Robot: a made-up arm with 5 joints.
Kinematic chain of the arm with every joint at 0, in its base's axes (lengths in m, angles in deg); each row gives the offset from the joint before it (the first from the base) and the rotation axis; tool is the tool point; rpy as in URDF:
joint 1: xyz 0.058 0 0.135 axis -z
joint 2: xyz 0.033 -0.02 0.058 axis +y
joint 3: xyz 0.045 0 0.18 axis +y
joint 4: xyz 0.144 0 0.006 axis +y
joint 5: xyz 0.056 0.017 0 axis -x
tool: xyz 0 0 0 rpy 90 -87.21 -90
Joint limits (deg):
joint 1: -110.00..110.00
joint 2: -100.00..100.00
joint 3: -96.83..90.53
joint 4: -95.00..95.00
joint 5: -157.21..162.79
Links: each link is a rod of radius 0.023 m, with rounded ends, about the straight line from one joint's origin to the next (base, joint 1, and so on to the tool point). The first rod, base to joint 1, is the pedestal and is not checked.
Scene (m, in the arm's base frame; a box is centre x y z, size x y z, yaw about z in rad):
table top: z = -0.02
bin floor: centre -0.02 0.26 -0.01 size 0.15 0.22 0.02 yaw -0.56
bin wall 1: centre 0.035 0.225 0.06 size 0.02 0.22 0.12 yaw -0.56
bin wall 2: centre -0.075 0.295 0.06 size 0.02 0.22 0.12 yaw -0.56
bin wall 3: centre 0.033 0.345 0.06 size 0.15 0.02 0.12 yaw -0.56
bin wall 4: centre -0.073 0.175 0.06 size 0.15 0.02 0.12 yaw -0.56
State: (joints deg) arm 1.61 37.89 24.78 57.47 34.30
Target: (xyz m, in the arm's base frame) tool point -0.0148 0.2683 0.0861
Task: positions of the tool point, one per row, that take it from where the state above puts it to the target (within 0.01 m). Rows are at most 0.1 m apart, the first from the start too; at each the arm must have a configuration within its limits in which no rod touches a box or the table.
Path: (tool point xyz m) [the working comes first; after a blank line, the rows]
Joints at the target: -105.80 55.25 1.93 44.83 34.30
Straight joint move there: touches bin wall 1, bin wall 3.

1: 0.2846 0.0444 0.1412
2: 0.2755 0.0992 0.1493
3: 0.2526 0.1519 0.1581
4: 0.2166 0.1987 0.1676
5: 0.1689 0.2363 0.1778
6: 0.1122 0.2618 0.1885
7: 0.0497 0.2729 0.1999
8: -0.0148 0.2683 0.2119
9: -0.0167 0.2751 0.1711
10: -0.0168 0.2752 0.1288
11: -0.0148 0.2683 0.0861

